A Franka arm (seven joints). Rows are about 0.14 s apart.
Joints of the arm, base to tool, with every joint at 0 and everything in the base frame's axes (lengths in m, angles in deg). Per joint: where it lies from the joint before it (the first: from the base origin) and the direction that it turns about. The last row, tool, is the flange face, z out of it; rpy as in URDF.
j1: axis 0 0 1 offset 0 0 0.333
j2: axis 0 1 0 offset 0 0 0
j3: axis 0 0 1 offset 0 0 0.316
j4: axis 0 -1 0 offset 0.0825 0 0
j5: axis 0 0 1 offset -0.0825 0 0.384
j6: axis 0 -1 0 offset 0 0 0
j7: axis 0 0 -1 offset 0.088 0 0
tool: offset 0 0 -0.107 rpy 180 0 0
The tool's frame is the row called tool.
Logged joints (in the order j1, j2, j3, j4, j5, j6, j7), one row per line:
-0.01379 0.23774 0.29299 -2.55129 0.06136 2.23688 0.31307
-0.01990 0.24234 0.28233 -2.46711 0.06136 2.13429 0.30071
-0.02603 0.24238 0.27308 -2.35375 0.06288 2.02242 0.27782
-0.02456 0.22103 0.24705 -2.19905 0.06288 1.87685 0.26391
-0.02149 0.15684 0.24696 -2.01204 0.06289 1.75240 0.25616
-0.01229 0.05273 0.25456 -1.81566 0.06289 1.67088 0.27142
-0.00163 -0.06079 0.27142 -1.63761 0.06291 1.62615 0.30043
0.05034 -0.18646 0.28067 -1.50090 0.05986 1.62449 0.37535
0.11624 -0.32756 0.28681 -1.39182 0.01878 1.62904 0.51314
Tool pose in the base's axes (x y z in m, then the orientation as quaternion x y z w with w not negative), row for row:
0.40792 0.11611 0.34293 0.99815 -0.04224 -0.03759 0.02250
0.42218 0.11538 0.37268 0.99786 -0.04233 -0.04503 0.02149
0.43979 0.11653 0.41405 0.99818 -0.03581 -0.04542 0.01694
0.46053 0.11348 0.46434 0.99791 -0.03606 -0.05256 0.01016
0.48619 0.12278 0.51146 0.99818 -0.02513 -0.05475 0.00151
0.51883 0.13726 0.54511 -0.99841 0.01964 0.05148 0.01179
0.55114 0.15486 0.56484 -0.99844 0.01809 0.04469 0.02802
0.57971 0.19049 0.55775 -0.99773 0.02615 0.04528 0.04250
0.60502 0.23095 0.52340 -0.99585 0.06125 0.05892 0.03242
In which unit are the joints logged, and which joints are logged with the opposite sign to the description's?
The joints are logged in radians. Opposite sign: j2.
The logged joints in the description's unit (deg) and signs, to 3 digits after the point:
-0.790 -13.621 16.787 -146.178 3.516 128.164 17.938
-1.140 -13.885 16.176 -141.355 3.516 122.286 17.229
-1.491 -13.887 15.646 -134.860 3.603 115.876 15.918
-1.407 -12.664 14.155 -125.996 3.603 107.536 15.121
-1.231 -8.986 14.150 -115.281 3.603 100.405 14.677
-0.704 -3.021 14.585 -104.030 3.603 95.734 15.551
-0.093 3.483 15.551 -93.828 3.604 93.172 17.213
2.884 10.683 16.081 -85.995 3.430 93.076 21.506
6.660 18.768 16.433 -79.745 1.076 93.337 29.401

